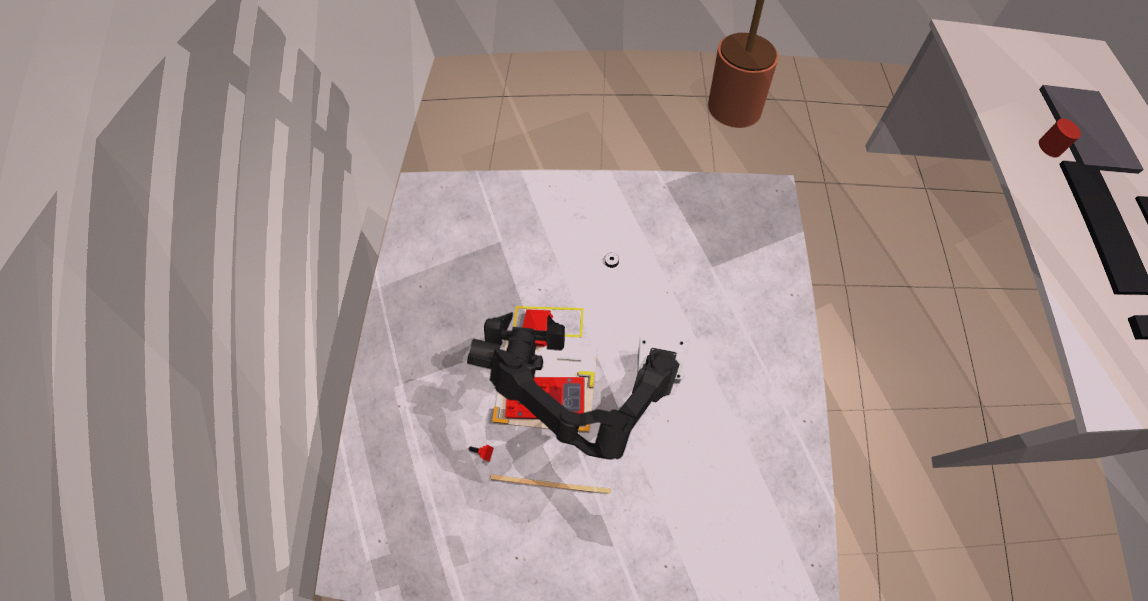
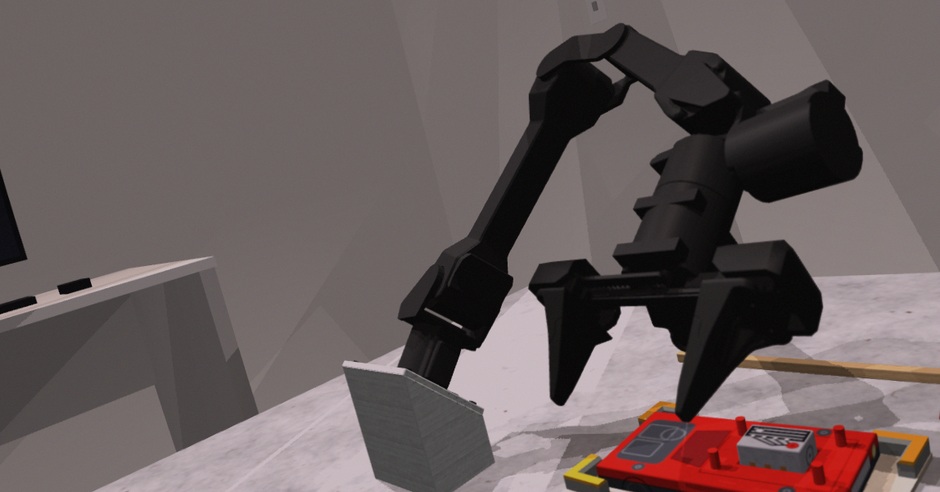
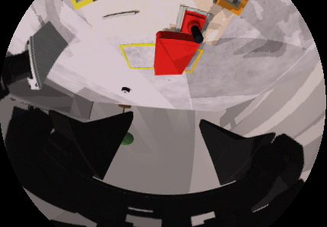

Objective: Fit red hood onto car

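My gripper tip is 12 cm above the red hood, 1 cm to the left of it and 1 cm short of it. Also, from my gripper tip: grey engine block: 18 cm to the left, 12 cm below, 2 cm behind; then wooden strip: 38 cm to the left, 14 cm below, 11 cm behind.
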